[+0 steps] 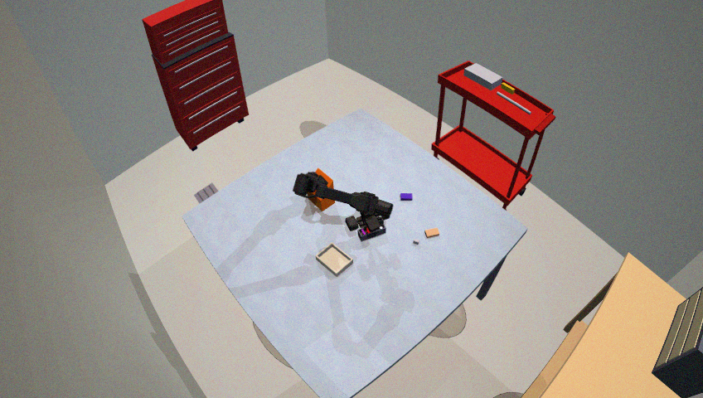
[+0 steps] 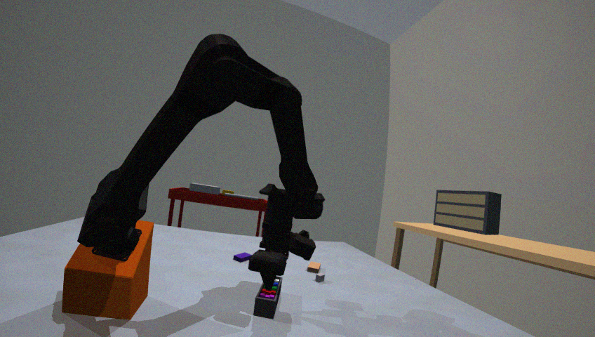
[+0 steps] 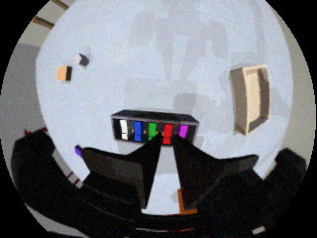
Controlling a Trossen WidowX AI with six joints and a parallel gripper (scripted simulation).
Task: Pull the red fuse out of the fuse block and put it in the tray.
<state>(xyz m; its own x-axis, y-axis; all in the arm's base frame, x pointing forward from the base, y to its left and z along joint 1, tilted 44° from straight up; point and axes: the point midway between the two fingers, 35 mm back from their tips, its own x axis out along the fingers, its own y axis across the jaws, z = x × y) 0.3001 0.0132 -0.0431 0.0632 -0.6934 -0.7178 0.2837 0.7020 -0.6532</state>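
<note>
Right now my gripper tip is 2 cm above the red fuse. From my gripper tip the other things lie so: purple block: 6 cm behind, 29 cm to the left, 4 cm below; small grey cube: 17 cm ahead, 14 cm to the left, 3 cm below; beige tray: 2 cm ahead, 20 cm to the right, 4 cm below.
</note>
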